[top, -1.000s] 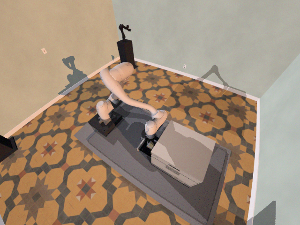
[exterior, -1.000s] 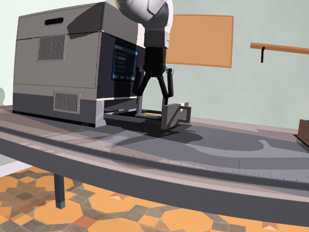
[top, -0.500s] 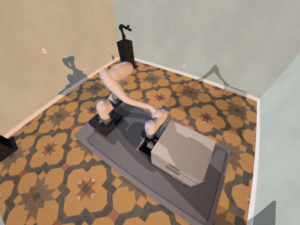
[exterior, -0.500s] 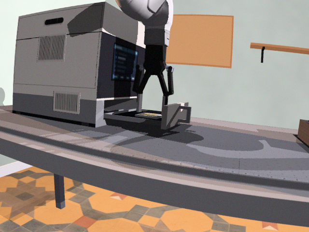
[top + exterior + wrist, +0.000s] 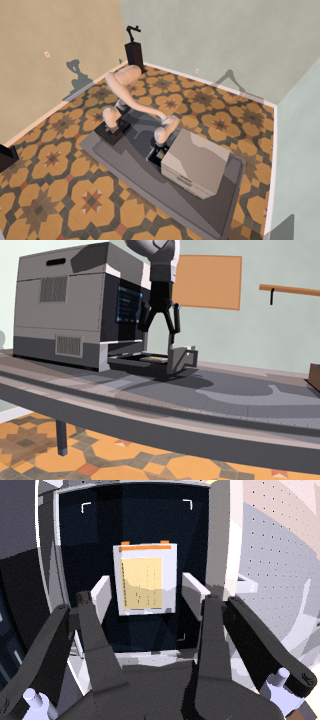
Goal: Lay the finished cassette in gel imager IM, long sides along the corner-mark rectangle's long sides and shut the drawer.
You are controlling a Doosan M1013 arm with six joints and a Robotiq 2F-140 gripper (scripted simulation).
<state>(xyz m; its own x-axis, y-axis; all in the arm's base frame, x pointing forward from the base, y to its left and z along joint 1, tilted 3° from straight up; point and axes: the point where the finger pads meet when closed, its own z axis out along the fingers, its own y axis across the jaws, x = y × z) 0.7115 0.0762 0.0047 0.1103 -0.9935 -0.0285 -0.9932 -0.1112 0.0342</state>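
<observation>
My gripper is now 10 mm to the left of the cassette and 50 mm above it.
</observation>
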